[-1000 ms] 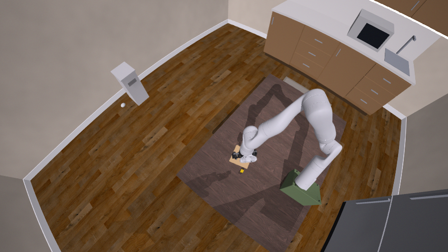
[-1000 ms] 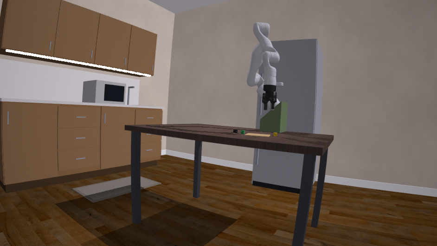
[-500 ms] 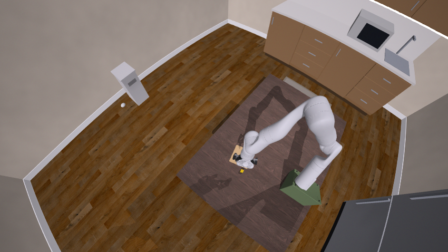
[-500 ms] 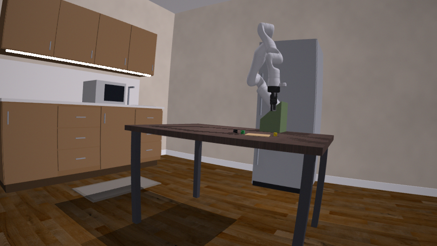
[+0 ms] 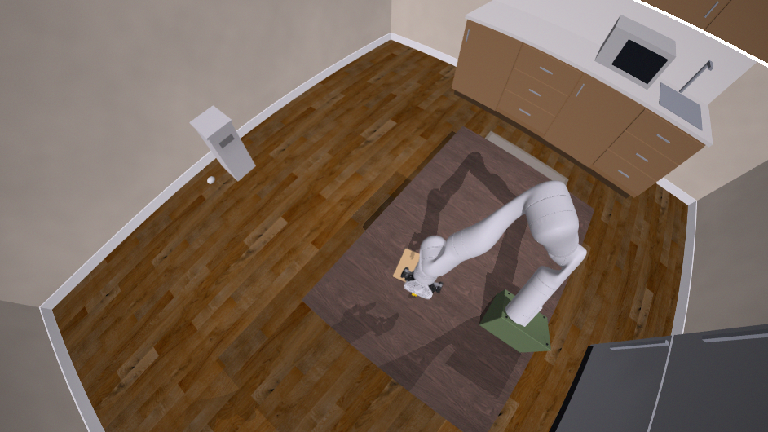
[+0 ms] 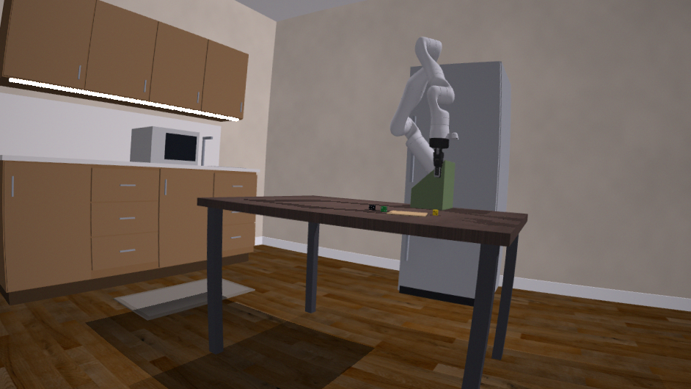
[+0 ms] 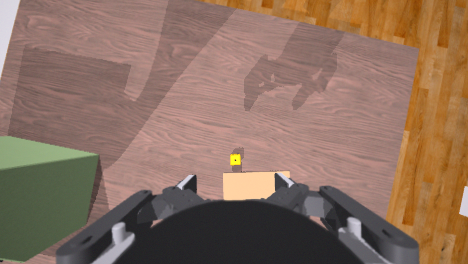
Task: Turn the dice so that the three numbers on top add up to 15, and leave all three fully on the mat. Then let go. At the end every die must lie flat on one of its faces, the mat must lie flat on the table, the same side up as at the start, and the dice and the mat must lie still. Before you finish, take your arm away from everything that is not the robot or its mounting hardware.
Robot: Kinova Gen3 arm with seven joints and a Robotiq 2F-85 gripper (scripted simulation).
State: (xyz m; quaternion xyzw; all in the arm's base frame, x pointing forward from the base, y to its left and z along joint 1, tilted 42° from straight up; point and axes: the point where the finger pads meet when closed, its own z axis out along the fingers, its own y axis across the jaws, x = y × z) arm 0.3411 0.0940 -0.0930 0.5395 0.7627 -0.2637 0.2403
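The yellow die lies 14 cm below my hand. The rest, counted from my hand: black die (25 cm to the right, 14 cm below, 5 cm ahead); then green die (18 cm to the right, 14 cm below, 7 cm ahead); then tan mat (15 cm below, 8 cm to the right, 7 cm ahead).
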